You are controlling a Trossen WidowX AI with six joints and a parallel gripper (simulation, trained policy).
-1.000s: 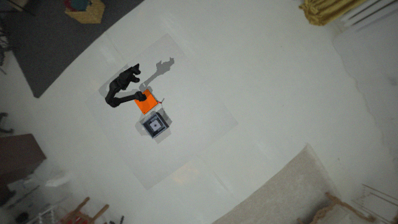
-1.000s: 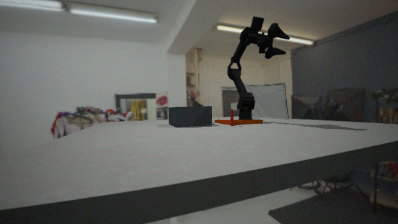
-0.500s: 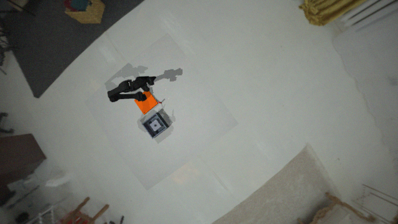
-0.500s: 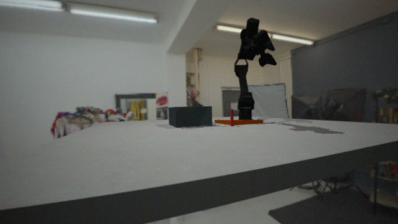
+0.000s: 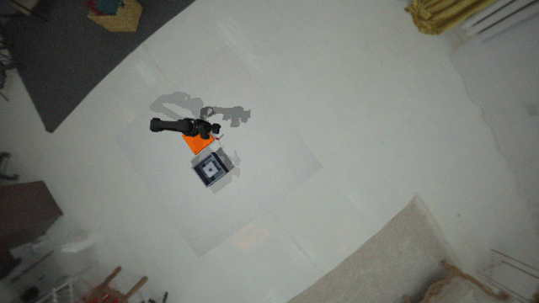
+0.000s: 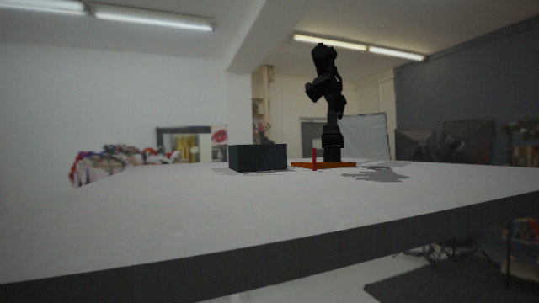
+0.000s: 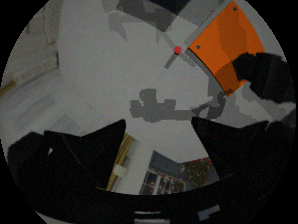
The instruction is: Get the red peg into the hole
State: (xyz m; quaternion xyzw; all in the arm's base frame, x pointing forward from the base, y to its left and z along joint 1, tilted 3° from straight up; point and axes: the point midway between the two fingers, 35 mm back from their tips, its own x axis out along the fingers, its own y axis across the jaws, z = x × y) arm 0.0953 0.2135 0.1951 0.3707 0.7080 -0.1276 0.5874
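My gripper tip is now 50 mm short of the red peg, 70 mm to the left of it and 150 mm above it. Also, from my gripper tip: plate (240 mm ahead, 220 mm to the right, 150 mm below); dark box (240 mm ahead, 220 mm to the right, 170 mm below).
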